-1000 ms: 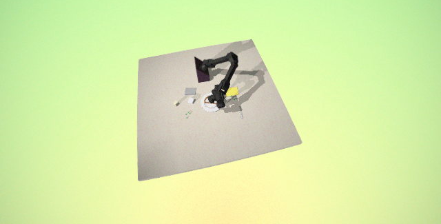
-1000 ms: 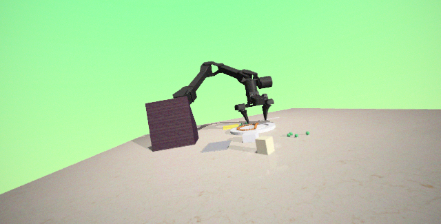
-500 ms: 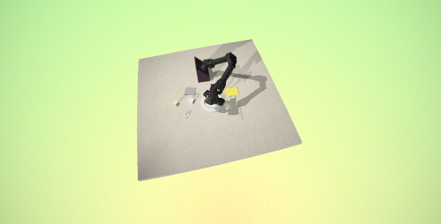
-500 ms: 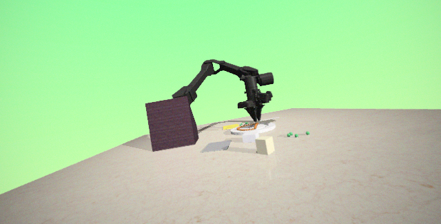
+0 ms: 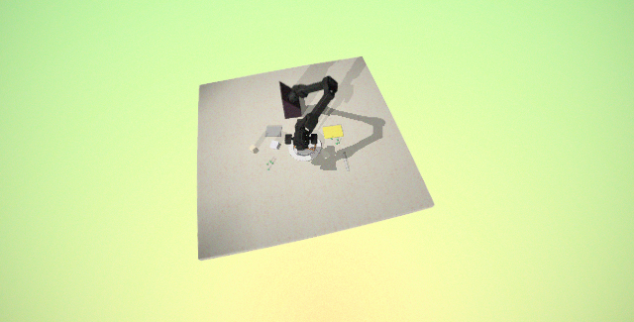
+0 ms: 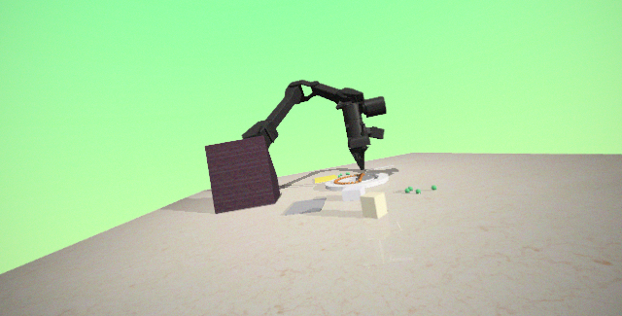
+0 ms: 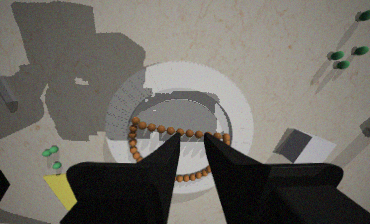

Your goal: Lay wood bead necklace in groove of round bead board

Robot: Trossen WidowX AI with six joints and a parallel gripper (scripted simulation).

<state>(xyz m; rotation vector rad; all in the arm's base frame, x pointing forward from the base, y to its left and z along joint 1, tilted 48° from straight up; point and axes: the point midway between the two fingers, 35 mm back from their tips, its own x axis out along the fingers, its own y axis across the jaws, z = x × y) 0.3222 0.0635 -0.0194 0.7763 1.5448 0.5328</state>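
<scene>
The round white bead board is 20 mm behind my gripper tip, 20 mm to the left of it and 30 mm below it. The rest, counted from my gripper tip: thin white strip (130 mm ahead, 240 mm to the left, 40 mm below); yellow card (110 mm behind, 210 mm to the left, 40 mm below); grey flat plate (180 mm behind, 160 mm to the right, 40 mm below).
</scene>
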